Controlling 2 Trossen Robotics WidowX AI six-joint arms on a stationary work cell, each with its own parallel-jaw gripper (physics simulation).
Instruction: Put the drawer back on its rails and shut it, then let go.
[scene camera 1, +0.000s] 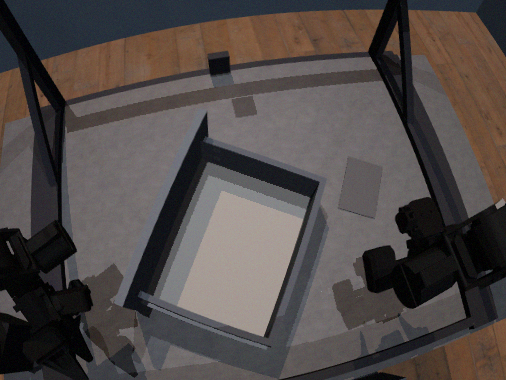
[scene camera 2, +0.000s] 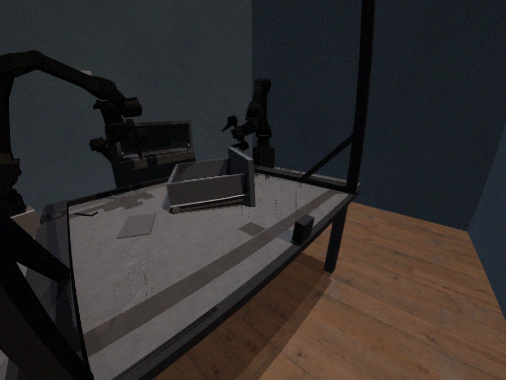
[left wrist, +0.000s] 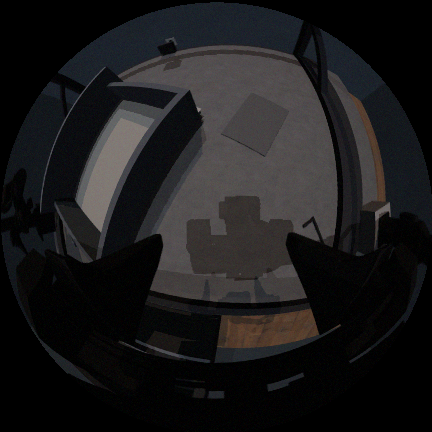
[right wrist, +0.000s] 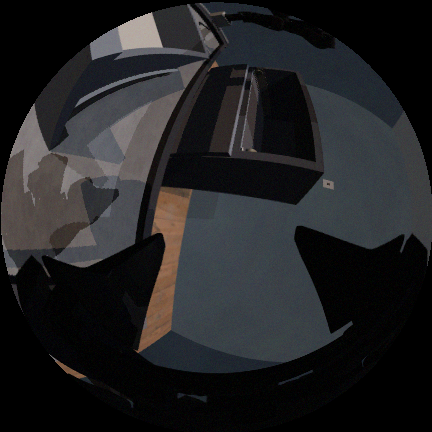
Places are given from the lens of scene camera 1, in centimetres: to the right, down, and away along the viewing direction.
my left gripper (scene camera 1: 390, 256): 23, 11, 60
grey drawer (scene camera 1: 222, 247): -6, 11, 73
flat grey plate (scene camera 1: 361, 185): 24, -1, 81
The marked spots on the grey drawer and the flat grey plate are 33 cm apart.
